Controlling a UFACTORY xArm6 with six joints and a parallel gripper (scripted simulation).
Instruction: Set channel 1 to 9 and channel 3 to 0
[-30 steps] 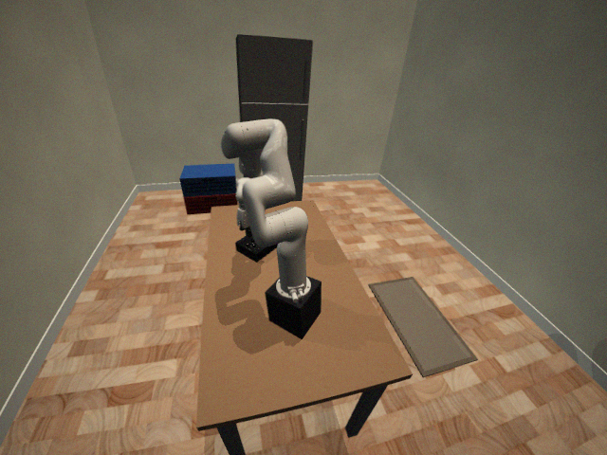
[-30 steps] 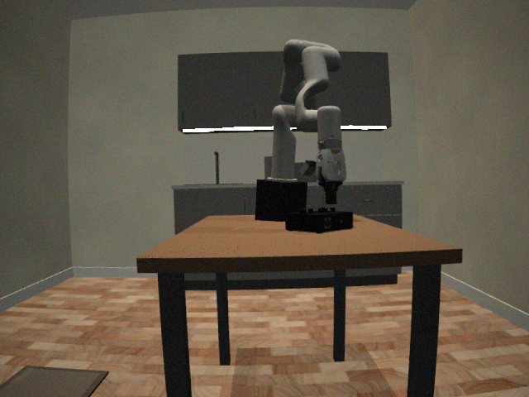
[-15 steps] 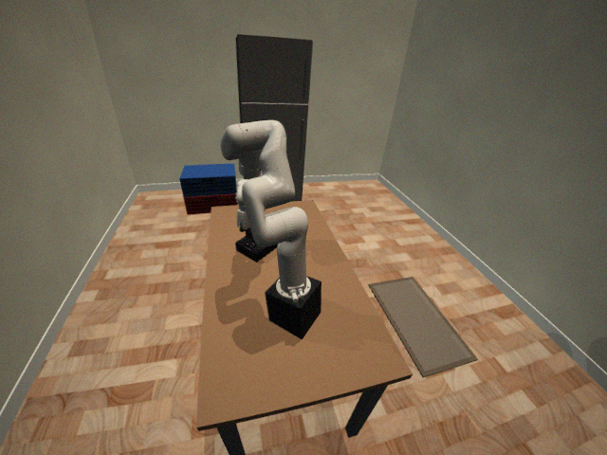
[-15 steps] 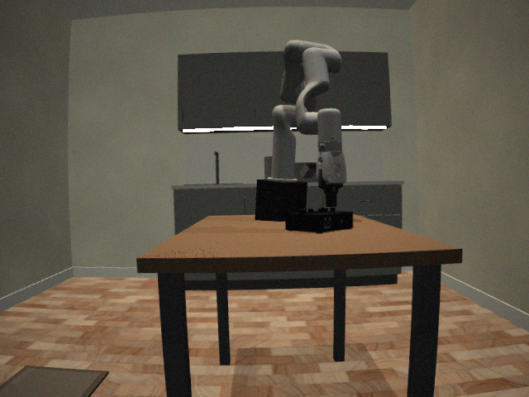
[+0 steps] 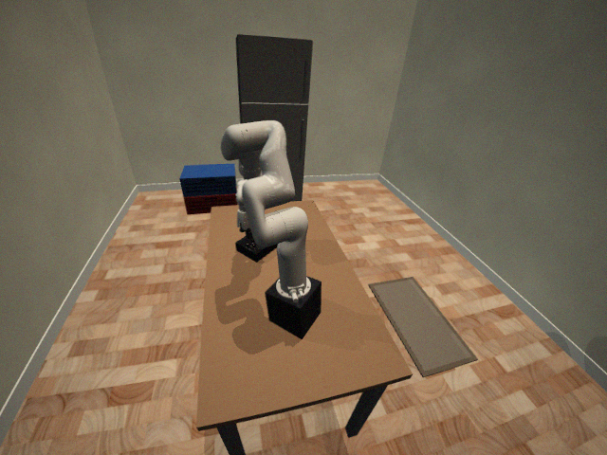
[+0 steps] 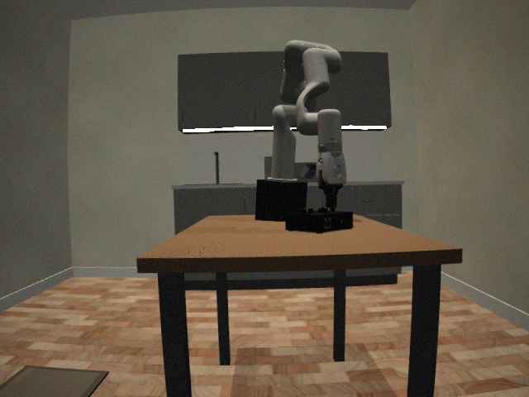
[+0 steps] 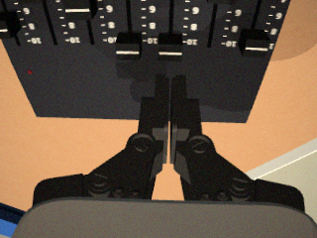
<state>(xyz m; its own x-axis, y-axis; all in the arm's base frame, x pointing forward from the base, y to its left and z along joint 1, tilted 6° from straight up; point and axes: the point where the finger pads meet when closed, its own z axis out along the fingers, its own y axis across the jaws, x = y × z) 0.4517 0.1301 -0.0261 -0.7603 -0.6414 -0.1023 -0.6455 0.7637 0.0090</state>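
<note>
Right now my hand is 5 cm past the fader cap, 3 cm above it and 1 cm to the right of it.
</note>
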